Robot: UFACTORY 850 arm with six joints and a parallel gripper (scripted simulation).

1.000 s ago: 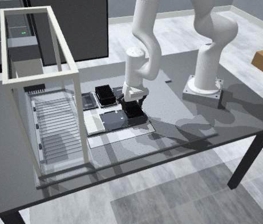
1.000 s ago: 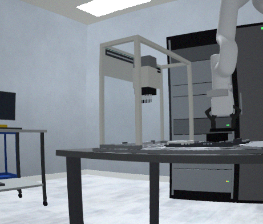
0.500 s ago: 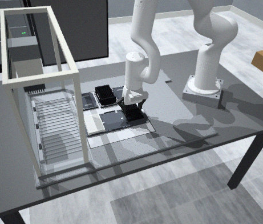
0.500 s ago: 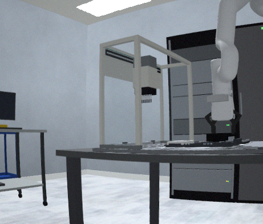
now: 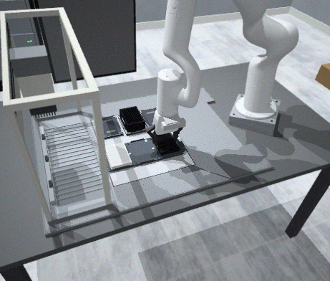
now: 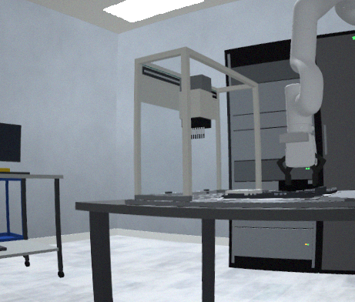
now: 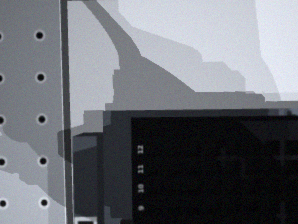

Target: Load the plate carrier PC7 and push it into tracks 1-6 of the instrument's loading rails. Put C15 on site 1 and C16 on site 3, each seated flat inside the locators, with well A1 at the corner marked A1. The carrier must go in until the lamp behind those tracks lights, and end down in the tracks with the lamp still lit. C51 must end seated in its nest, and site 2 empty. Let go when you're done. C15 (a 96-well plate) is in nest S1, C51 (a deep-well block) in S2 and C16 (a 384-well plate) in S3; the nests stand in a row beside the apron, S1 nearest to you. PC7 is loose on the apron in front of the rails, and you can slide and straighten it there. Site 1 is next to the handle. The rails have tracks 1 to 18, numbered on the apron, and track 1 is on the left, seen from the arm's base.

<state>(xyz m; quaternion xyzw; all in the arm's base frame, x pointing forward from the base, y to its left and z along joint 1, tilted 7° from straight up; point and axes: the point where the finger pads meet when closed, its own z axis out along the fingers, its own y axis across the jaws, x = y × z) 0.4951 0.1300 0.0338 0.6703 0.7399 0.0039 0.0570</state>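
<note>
Now: hand 1 cm above the plate C15. Round my hand: plate carrier PC7 (10 cm ahead, 1 cm to the left, 3 cm below); nest S1 (20 cm to the right, 4 cm below); nest S3 (22 cm ahead, 18 cm to the right, 4 cm below).
</note>
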